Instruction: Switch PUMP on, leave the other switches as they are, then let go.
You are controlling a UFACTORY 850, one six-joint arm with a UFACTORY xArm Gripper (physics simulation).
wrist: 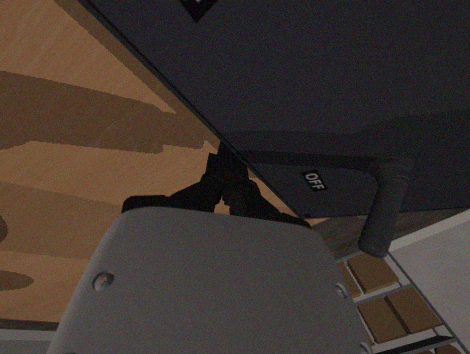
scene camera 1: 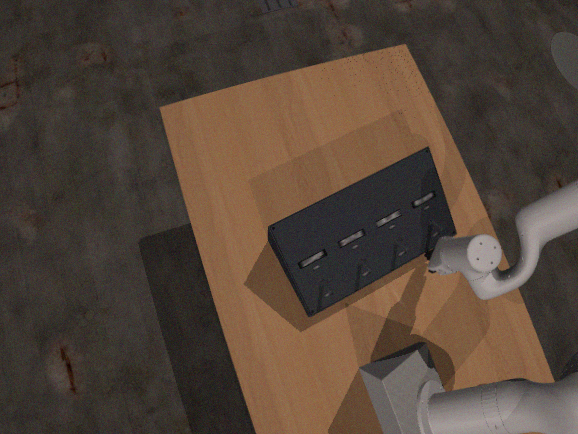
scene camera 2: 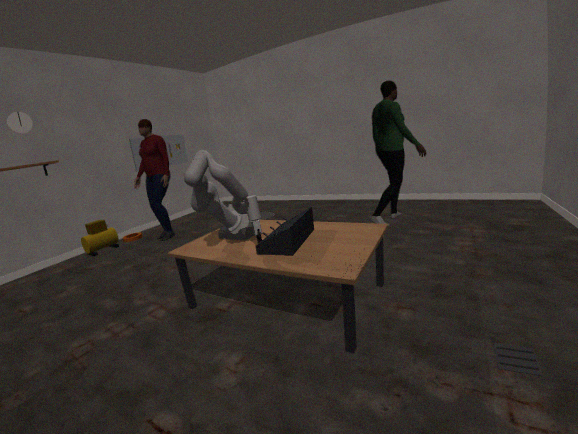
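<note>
A dark sloped switch panel (scene camera 1: 345, 207) (scene camera 2: 300, 232) (wrist: 310, 75) stands on the table, with several levers along its lower part. The switch names are too dark or small to read, so I cannot tell which one is PUMP. One lever (wrist: 384, 215) sticks out near the panel's end in the wrist view, with an OFF label (wrist: 314, 181) beside it. My gripper (scene camera 1: 429, 263) (scene camera 2: 259, 239) (wrist: 225, 155) is shut and empty. Its fingertips are at the panel's lower edge, near the right end in scene camera 1, apart from that lever. Contact with the panel is unclear.
The panel stands on a wooden table (scene camera 1: 240, 130) (scene camera 2: 225, 258). The arm's base (scene camera 1: 400, 385) is at the near side of the table. A person in red (scene camera 2: 154, 155) and a person in green (scene camera 2: 389, 125) are on the floor beyond the table.
</note>
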